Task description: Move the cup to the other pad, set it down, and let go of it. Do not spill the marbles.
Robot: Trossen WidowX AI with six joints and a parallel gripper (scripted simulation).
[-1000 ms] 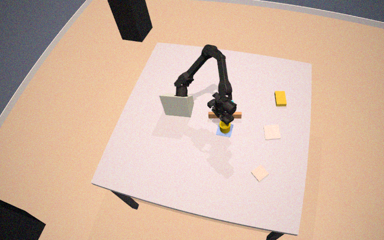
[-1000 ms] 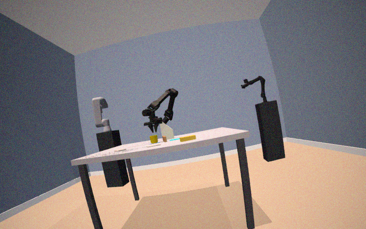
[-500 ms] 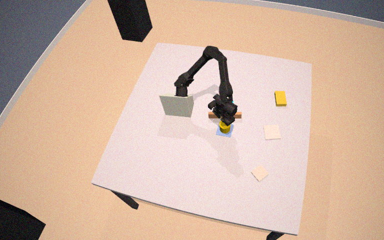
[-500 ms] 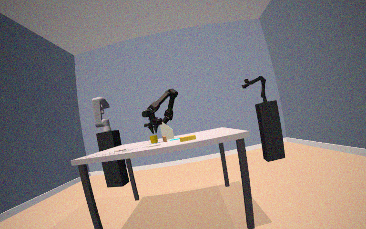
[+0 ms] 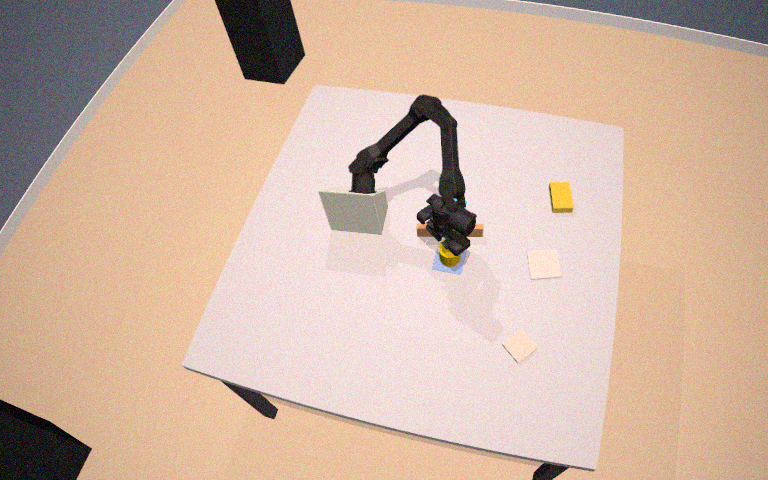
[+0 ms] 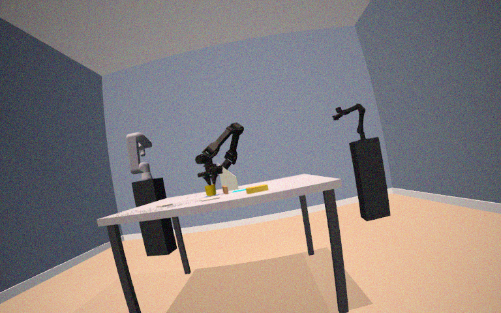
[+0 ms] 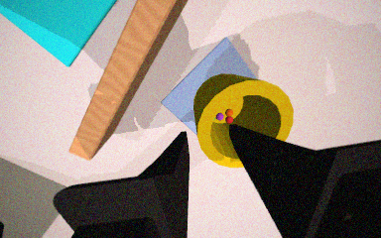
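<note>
The yellow cup lies 2 cm ahead of my gripper tip, 1 cm to the right of it and 3 cm below it. Round my gripper tip: cyan pad: 3 cm behind, 17 cm to the left, 7 cm below; then low brown bar: 8 cm to the left, 5 cm below.
</note>
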